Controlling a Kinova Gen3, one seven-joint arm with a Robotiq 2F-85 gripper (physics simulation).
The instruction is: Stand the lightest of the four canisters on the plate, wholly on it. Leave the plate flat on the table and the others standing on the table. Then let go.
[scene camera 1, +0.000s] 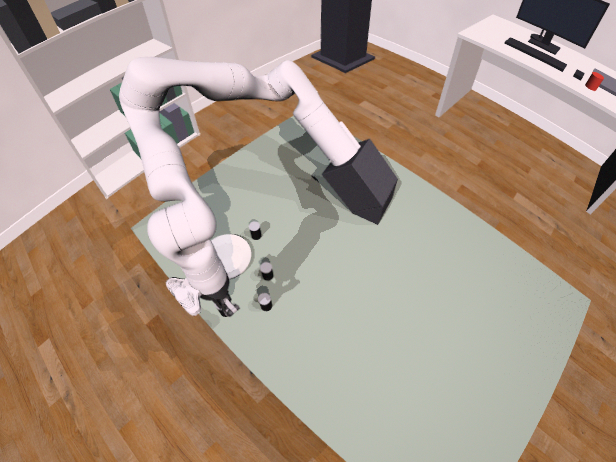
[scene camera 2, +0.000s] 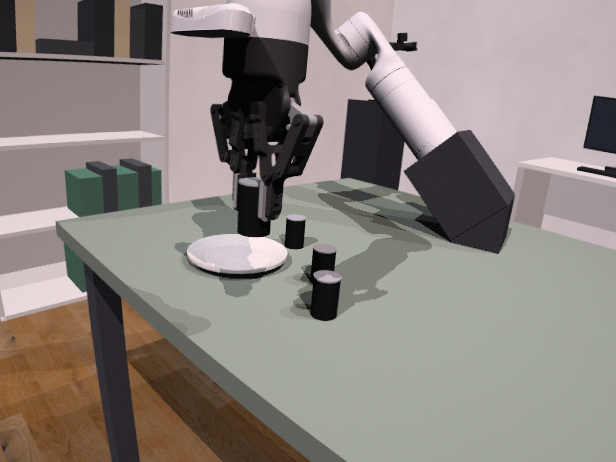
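Where they show: gripper, between the fingertips: point(scene camera 1: 225, 307) point(scene camera 2: 255, 214); arm's base, origin of its link: point(scene camera 1: 345, 156) point(scene camera 2: 438, 149).
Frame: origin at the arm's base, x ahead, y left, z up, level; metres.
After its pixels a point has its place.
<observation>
My gripper point(scene camera 1: 231, 308) {x 0.541, y 0.118, z -0.029 m} point(scene camera 2: 254, 200) {x 0.541, y 0.118, z -0.029 m} points down and is shut on a black canister point(scene camera 2: 253, 215) {x 0.553, y 0.130, z -0.024 m} with a grey top. The canister is upright and raised; in scene camera 2 its base shows just above the plate's far rim. I cannot tell exactly what lies below it. The white plate point(scene camera 1: 242, 254) {x 0.389, y -0.040, z -0.160 m} point(scene camera 2: 197, 254) {x 0.480, y -0.098, z -0.156 m} lies flat on the table, partly hidden by the arm in scene camera 1. Three similar canisters stand upright on the table beside the plate: one point(scene camera 1: 255, 231) {x 0.321, y -0.052, z -0.121 m} point(scene camera 2: 295, 234) {x 0.324, y -0.053, z -0.138 m}, a middle one point(scene camera 1: 267, 271) {x 0.383, y 0.076, z -0.114 m} point(scene camera 2: 324, 259) {x 0.389, y 0.075, z -0.124 m} and another point(scene camera 1: 265, 303) {x 0.449, y 0.142, z -0.114 m} point(scene camera 2: 325, 300) {x 0.454, y 0.141, z -0.137 m}.
The green table point(scene camera 1: 400, 325) {x 0.227, y 0.428, z -0.164 m} point(scene camera 2: 450, 325) {x 0.338, y 0.245, z -0.164 m} has an edge close to the plate. The arm's dark base block point(scene camera 1: 361, 182) {x 0.040, y 0.097, z -0.009 m} point(scene camera 2: 460, 185) {x 0.044, y 0.082, z -0.052 m} stands on the table. A white shelf unit point(scene camera 1: 65, 137) point(scene camera 2: 166, 100) and a white desk point(scene camera 1: 462, 75) point(scene camera 2: 530, 200) stand beyond the table.
</observation>
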